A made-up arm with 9 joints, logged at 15 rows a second.
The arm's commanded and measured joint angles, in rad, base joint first. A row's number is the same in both.
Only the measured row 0 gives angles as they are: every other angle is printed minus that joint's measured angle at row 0.
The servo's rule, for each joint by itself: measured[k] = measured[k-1] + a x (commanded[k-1-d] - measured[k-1]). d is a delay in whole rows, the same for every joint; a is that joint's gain. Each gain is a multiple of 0.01, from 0.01 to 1. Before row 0 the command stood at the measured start. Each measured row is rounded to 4 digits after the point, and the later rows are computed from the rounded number. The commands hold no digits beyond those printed.
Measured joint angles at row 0: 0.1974, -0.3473, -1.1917, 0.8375, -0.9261, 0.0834, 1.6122, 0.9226, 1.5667
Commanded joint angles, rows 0 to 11: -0.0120, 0.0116, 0.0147, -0.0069, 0.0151, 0.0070, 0.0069, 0.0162, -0.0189; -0.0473, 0.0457, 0.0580, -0.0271, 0.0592, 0.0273, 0.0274, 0.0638, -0.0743; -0.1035, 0.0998, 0.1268, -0.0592, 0.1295, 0.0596, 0.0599, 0.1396, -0.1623; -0.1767, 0.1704, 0.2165, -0.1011, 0.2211, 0.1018, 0.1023, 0.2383, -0.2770; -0.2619, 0.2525, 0.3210, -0.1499, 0.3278, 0.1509, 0.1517, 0.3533, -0.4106; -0.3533, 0.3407, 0.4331, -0.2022, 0.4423, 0.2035, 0.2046, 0.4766, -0.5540; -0.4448, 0.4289, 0.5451, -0.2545, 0.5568, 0.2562, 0.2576, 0.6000, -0.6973; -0.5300, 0.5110, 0.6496, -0.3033, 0.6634, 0.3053, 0.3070, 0.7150, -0.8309; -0.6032, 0.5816, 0.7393, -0.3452, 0.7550, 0.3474, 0.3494, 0.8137, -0.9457; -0.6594, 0.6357, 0.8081, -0.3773, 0.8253, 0.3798, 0.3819, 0.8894, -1.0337; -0.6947, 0.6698, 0.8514, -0.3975, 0.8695, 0.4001, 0.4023, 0.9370, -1.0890; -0.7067, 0.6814, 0.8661, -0.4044, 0.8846, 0.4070, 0.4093, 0.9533, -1.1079
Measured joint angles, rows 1 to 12: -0.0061, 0.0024, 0.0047, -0.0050, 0.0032, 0.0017, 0.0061, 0.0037, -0.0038; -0.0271, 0.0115, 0.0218, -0.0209, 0.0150, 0.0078, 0.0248, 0.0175, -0.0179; -0.0661, 0.0300, 0.0554, -0.0485, 0.0390, 0.0202, 0.0557, 0.0456, -0.0468; -0.1225, 0.0595, 0.1070, -0.0864, 0.0772, 0.0398, 0.0967, 0.0899, -0.0928; -0.1936, 0.1000, 0.1755, -0.1321, 0.1298, 0.0665, 0.1451, 0.1505, -0.1564; -0.2750, 0.1505, 0.2579, -0.1826, 0.1954, 0.0994, 0.1975, 0.2255, -0.2359; -0.3616, 0.2090, 0.3498, -0.2344, 0.2713, 0.1370, 0.2504, 0.3116, -0.3282; -0.4475, 0.2724, 0.4457, -0.2840, 0.3536, 0.1774, 0.3002, 0.4044, -0.4287; -0.5269, 0.3373, 0.5397, -0.3281, 0.4379, 0.2182, 0.3435, 0.4985, -0.5321; -0.5945, 0.4000, 0.6256, -0.3635, 0.5193, 0.2570, 0.3773, 0.5884, -0.6324; -0.6456, 0.4567, 0.6979, -0.3880, 0.5928, 0.2913, 0.3993, 0.6686, -0.7237; -0.6768, 0.5039, 0.7517, -0.3998, 0.6541, 0.3191, 0.4081, 0.7341, -0.8005
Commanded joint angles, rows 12 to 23: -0.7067, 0.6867, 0.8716, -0.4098, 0.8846, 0.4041, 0.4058, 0.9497, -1.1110; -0.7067, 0.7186, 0.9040, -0.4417, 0.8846, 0.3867, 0.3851, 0.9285, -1.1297; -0.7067, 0.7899, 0.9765, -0.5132, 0.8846, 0.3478, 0.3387, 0.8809, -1.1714; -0.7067, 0.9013, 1.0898, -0.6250, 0.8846, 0.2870, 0.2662, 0.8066, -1.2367; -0.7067, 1.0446, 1.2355, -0.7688, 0.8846, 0.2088, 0.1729, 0.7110, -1.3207; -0.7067, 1.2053, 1.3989, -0.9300, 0.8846, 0.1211, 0.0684, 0.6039, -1.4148; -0.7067, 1.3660, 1.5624, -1.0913, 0.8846, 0.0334, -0.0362, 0.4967, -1.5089; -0.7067, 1.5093, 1.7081, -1.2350, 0.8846, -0.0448, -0.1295, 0.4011, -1.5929; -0.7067, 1.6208, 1.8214, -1.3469, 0.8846, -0.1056, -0.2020, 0.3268, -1.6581; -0.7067, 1.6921, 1.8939, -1.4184, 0.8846, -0.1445, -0.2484, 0.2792, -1.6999; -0.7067, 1.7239, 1.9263, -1.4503, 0.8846, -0.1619, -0.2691, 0.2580, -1.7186; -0.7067, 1.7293, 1.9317, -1.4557, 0.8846, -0.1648, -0.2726, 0.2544, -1.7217
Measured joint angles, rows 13 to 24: -0.6920, 0.5423, 0.7901, -0.4070, 0.7025, 0.3395, 0.4061, 0.7837, -0.8626; -0.6995, 0.5793, 0.8265, -0.4320, 0.7407, 0.3508, 0.3876, 0.8170, -0.9160; -0.7032, 0.6235, 0.8745, -0.4905, 0.7709, 0.3501, 0.3446, 0.8317, -0.9671; -0.7050, 0.6818, 0.9434, -0.5873, 0.7948, 0.3350, 0.2756, 0.8259, -1.0210; -0.7059, 0.7580, 1.0369, -0.7180, 0.8137, 0.3047, 0.1852, 0.7995, -1.0809; -0.7063, 0.8519, 1.1527, -0.8706, 0.8286, 0.2606, 0.0824, 0.7545, -1.1477; -0.7065, 0.9599, 1.2838, -1.0295, 0.8404, 0.2061, -0.0220, 0.6952, -1.2199; -0.7066, 1.0753, 1.4196, -1.1775, 0.8497, 0.1459, -0.1166, 0.6276, -1.2945; -0.7067, 1.1899, 1.5482, -1.2995, 0.8570, 0.0855, -0.1918, 0.5584, -1.3672; -0.7067, 1.2954, 1.6588, -1.3851, 0.8628, 0.0303, -0.2416, 0.4942, -1.4337; -0.7067, 1.3854, 1.7444, -1.4320, 0.8674, -0.0158, -0.2658, 0.4399, -1.4907; -0.7067, 1.4576, 1.8043, -1.4491, 0.8710, -0.0516, -0.2718, 0.3972, -1.5369
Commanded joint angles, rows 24 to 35: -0.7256, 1.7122, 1.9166, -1.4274, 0.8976, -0.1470, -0.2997, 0.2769, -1.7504; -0.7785, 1.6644, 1.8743, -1.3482, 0.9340, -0.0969, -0.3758, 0.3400, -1.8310; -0.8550, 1.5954, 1.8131, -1.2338, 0.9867, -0.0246, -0.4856, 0.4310, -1.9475; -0.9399, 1.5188, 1.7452, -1.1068, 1.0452, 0.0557, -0.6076, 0.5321, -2.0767; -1.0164, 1.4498, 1.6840, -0.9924, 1.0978, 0.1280, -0.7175, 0.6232, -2.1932; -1.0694, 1.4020, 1.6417, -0.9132, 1.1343, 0.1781, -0.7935, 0.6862, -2.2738; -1.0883, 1.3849, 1.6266, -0.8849, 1.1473, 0.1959, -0.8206, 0.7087, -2.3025; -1.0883, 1.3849, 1.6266, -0.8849, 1.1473, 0.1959, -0.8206, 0.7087, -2.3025; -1.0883, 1.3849, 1.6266, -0.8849, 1.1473, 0.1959, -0.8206, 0.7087, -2.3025; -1.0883, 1.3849, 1.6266, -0.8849, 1.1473, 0.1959, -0.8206, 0.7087, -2.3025; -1.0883, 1.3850, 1.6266, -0.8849, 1.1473, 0.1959, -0.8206, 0.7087, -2.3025; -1.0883, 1.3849, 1.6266, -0.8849, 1.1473, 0.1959, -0.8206, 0.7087, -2.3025
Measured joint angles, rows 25 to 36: -0.7163, 1.5111, 1.8402, -1.4335, 0.8766, -0.0745, -0.2964, 0.3695, -1.5796; -0.7480, 1.5433, 1.8511, -1.3721, 0.8887, -0.0799, -0.3663, 0.3627, -1.6299; -0.8026, 1.5542, 1.8389, -1.2725, 0.9093, -0.0666, -0.4713, 0.3784, -1.6934; -0.8726, 1.5468, 1.8089, -1.1532, 0.9378, -0.0372, -0.5912, 0.4138, -1.7701; -0.9459, 1.5264, 1.7689, -1.0374, 0.9714, 0.0024, -0.7023, 0.4620, -1.8547; -1.0089, 1.5003, 1.7282, -0.9480, 1.0056, 0.0446, -0.7826, 0.5136, -1.9385; -1.0494, 1.4761, 1.6957, -0.9026, 1.0354, 0.0809, -0.8160, 0.5585, -2.0113; -1.0692, 1.4569, 1.6736, -0.8899, 1.0589, 0.1085, -0.8200, 0.5930, -2.0695; -1.0789, 1.4418, 1.6586, -0.8863, 1.0775, 0.1295, -0.8205, 0.6196, -2.1161; -1.0837, 1.4299, 1.6484, -0.8853, 1.0922, 0.1454, -0.8206, 0.6401, -2.1534; -1.0860, 1.4205, 1.6414, -0.8850, 1.1038, 0.1575, -0.8206, 0.6559, -2.1832; -1.0872, 1.4130, 1.6367, -0.8849, 1.1129, 0.1667, -0.8206, 0.6680, -2.2071
